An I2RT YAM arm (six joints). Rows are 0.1 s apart.
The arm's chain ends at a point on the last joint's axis. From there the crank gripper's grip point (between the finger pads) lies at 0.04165 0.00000 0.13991 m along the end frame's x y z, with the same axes.
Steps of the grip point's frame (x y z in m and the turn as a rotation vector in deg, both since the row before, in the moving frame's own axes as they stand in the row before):
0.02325, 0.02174, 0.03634, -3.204, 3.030, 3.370
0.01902, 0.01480, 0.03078, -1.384, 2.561, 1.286
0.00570, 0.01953, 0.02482, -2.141, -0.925, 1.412
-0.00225, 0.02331, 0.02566, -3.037, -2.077, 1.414
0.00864, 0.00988, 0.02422, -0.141, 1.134, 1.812
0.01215, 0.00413, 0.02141, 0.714, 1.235, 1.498
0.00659, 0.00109, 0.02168, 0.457, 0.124, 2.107
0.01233, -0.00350, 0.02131, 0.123, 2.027, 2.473
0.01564, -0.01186, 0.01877, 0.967, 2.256, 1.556
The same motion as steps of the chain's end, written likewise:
0.01622, 0.01133, 0.03902, -3.204, 3.030, 3.370
0.01286, 0.01044, 0.03283, -1.384, 2.561, 1.286
0.00804, 0.01329, 0.02428, -2.141, -0.925, 1.412
0.00295, 0.01490, 0.02447, -3.037, -2.077, 1.414
0.00591, 0.00818, 0.02507, -0.141, 1.134, 1.812
0.00914, 0.00474, 0.02234, 0.714, 1.235, 1.498
0.00630, 0.00067, 0.02177, 0.457, 0.124, 2.107
0.00744, -0.00510, 0.02287, 0.123, 2.027, 2.473
0.01015, -0.01072, 0.02053, 0.967, 2.256, 1.556

